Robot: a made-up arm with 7 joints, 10 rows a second.
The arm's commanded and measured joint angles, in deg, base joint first. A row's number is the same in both.
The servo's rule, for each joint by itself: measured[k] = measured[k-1] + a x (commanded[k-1-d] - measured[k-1]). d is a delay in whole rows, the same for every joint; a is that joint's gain. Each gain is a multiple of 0.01, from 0.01 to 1. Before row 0 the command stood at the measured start. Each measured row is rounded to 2 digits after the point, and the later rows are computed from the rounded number. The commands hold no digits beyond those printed.
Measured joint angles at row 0: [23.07, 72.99, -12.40, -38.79, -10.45, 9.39, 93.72]
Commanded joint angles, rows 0 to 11: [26.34, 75.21, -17.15, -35.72, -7.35, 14.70, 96.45]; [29.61, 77.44, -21.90, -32.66, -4.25, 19.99, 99.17]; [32.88, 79.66, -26.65, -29.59, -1.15, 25.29, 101.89]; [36.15, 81.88, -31.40, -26.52, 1.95, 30.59, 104.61]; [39.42, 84.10, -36.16, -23.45, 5.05, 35.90, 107.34]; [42.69, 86.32, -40.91, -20.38, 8.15, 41.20, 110.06]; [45.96, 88.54, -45.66, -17.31, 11.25, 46.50, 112.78]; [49.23, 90.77, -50.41, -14.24, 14.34, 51.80, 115.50]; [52.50, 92.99, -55.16, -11.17, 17.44, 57.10, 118.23]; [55.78, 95.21, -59.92, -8.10, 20.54, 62.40, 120.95]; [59.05, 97.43, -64.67, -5.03, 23.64, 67.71, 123.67]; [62.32, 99.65, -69.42, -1.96, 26.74, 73.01, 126.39]
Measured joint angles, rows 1 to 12: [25.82, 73.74, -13.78, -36.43, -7.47, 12.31, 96.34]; [29.00, 75.00, -16.13, -33.53, -4.38, 16.53, 99.06]; [32.26, 76.58, -19.18, -30.50, -1.28, 21.35, 101.78]; [35.53, 78.38, -22.72, -27.44, 1.82, 26.43, 104.50]; [38.80, 80.32, -26.62, -24.37, 4.92, 31.64, 107.23]; [42.07, 82.36, -30.76, -21.30, 8.02, 36.90, 109.95]; [45.34, 84.46, -35.08, -18.23, 11.12, 42.18, 112.67]; [48.61, 86.61, -39.53, -15.16, 14.21, 47.47, 115.39]; [51.88, 88.78, -44.06, -12.09, 17.31, 52.77, 118.12]; [55.16, 90.97, -48.66, -9.02, 20.41, 58.07, 120.84]; [58.43, 93.17, -53.30, -5.95, 23.51, 63.37, 123.56]; [61.70, 95.37, -57.97, -2.88, 26.61, 68.67, 126.28]
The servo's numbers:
d 0
a 0.84 0.34 0.29 0.77 0.96 0.55 0.96

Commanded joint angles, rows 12 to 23: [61.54, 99.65, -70.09, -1.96, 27.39, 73.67, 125.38]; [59.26, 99.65, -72.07, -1.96, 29.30, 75.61, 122.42]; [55.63, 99.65, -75.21, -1.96, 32.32, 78.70, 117.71]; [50.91, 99.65, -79.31, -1.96, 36.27, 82.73, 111.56]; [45.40, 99.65, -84.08, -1.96, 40.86, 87.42, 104.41]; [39.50, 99.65, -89.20, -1.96, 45.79, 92.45, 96.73]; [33.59, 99.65, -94.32, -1.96, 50.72, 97.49, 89.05]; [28.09, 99.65, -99.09, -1.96, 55.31, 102.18, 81.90]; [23.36, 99.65, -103.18, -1.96, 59.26, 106.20, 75.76]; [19.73, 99.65, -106.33, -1.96, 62.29, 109.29, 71.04]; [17.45, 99.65, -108.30, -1.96, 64.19, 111.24, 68.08]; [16.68, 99.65, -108.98, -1.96, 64.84, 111.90, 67.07]
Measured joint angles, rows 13 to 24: [61.57, 96.83, -61.48, -2.17, 27.36, 71.42, 125.42]; [59.63, 97.79, -64.55, -2.01, 29.22, 73.72, 122.54]; [56.27, 98.42, -67.64, -1.97, 32.20, 76.46, 117.90]; [51.77, 98.84, -71.02, -1.96, 36.11, 79.91, 111.81]; [46.42, 99.12, -74.81, -1.96, 40.67, 84.04, 104.71]; [40.61, 99.30, -78.98, -1.96, 45.59, 88.67, 97.05]; [34.71, 99.42, -83.43, -1.96, 50.51, 93.52, 89.37]; [29.15, 99.50, -87.97, -1.96, 55.12, 98.28, 82.20]; [24.29, 99.55, -92.38, -1.96, 59.09, 102.64, 76.02]; [20.46, 99.58, -96.43, -1.96, 62.16, 106.30, 71.24]; [17.93, 99.60, -99.87, -1.96, 64.11, 109.02, 68.21]; [16.88, 99.62, -102.51, -1.96, 64.81, 110.60, 67.12]
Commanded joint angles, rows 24 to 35: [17.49, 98.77, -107.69, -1.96, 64.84, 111.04, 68.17]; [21.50, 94.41, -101.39, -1.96, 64.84, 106.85, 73.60]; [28.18, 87.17, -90.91, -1.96, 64.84, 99.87, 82.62]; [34.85, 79.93, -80.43, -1.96, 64.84, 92.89, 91.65]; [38.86, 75.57, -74.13, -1.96, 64.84, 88.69, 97.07]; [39.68, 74.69, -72.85, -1.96, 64.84, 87.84, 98.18]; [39.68, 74.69, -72.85, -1.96, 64.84, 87.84, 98.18]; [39.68, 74.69, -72.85, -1.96, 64.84, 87.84, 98.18]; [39.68, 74.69, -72.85, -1.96, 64.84, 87.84, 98.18]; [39.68, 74.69, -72.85, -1.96, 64.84, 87.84, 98.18]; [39.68, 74.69, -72.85, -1.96, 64.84, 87.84, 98.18]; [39.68, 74.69, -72.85, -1.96, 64.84, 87.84, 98.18]
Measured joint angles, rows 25 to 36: [17.39, 99.33, -104.01, -1.96, 64.84, 110.84, 68.13]; [20.84, 97.66, -103.25, -1.96, 64.84, 108.65, 73.38]; [27.01, 94.09, -99.67, -1.96, 64.84, 103.82, 82.25]; [33.60, 89.28, -94.09, -1.96, 64.84, 97.81, 91.27]; [38.02, 84.62, -88.30, -1.96, 64.84, 92.79, 96.84]; [39.41, 81.24, -83.82, -1.96, 64.84, 90.07, 98.13]; [39.64, 79.01, -80.64, -1.96, 64.84, 88.84, 98.18]; [39.67, 77.54, -78.38, -1.96, 64.84, 88.29, 98.18]; [39.68, 76.57, -76.78, -1.96, 64.84, 88.04, 98.18]; [39.68, 75.93, -75.64, -1.96, 64.84, 87.93, 98.18]; [39.68, 75.51, -74.83, -1.96, 64.84, 87.88, 98.18]; [39.68, 75.23, -74.26, -1.96, 64.84, 87.86, 98.18]
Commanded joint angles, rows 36 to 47: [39.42, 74.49, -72.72, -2.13, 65.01, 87.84, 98.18]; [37.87, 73.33, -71.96, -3.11, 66.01, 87.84, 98.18]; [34.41, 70.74, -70.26, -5.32, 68.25, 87.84, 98.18]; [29.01, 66.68, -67.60, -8.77, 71.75, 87.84, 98.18]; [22.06, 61.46, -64.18, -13.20, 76.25, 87.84, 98.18]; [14.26, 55.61, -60.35, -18.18, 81.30, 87.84, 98.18]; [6.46, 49.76, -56.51, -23.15, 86.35, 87.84, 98.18]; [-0.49, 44.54, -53.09, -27.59, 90.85, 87.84, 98.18]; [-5.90, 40.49, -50.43, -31.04, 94.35, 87.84, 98.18]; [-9.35, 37.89, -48.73, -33.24, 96.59, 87.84, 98.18]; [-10.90, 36.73, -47.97, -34.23, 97.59, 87.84, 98.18]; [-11.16, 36.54, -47.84, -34.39, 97.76, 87.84, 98.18]
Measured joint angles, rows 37 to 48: [39.46, 74.98, -73.81, -2.09, 65.00, 87.85, 98.18]; [38.12, 74.42, -73.27, -2.88, 65.97, 87.84, 98.18]; [35.00, 73.17, -72.40, -4.76, 68.16, 87.84, 98.18]; [29.97, 70.96, -71.01, -7.85, 71.61, 87.84, 98.18]; [23.33, 67.73, -69.03, -11.97, 76.06, 87.84, 98.18]; [15.71, 63.61, -66.51, -16.75, 81.09, 87.84, 98.18]; [7.94, 58.90, -63.61, -21.68, 86.14, 87.84, 98.18]; [0.86, 54.02, -60.56, -26.23, 90.66, 87.84, 98.18]; [-4.82, 49.42, -57.62, -29.93, 94.20, 87.84, 98.18]; [-8.63, 45.50, -55.04, -32.48, 96.49, 87.84, 98.18]; [-10.54, 42.52, -52.99, -33.83, 97.55, 87.84, 98.18]; [-11.06, 40.49, -51.50, -34.26, 97.75, 87.84, 98.18]
